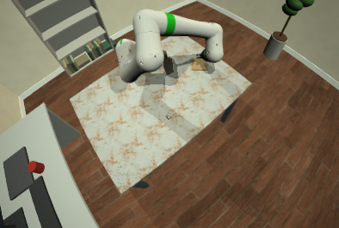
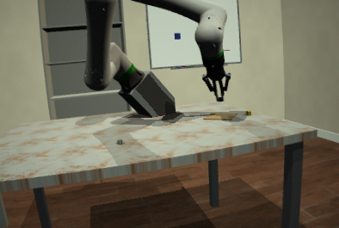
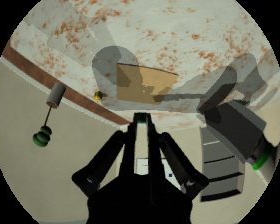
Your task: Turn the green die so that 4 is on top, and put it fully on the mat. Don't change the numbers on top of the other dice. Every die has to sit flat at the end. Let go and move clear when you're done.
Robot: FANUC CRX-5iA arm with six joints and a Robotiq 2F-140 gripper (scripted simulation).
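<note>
Right now the green die is 20 mm behind my hand, 20 mm to the left of it and 30 mm below it. Also, from my hand: tan mat 20 mm behind, 10 mm to the left, 110 mm below; grey die 130 mm ahead, 530 mm to the right, 100 mm below; yellow die 50 mm ahead, 130 mm to the left, 100 mm below.
</note>
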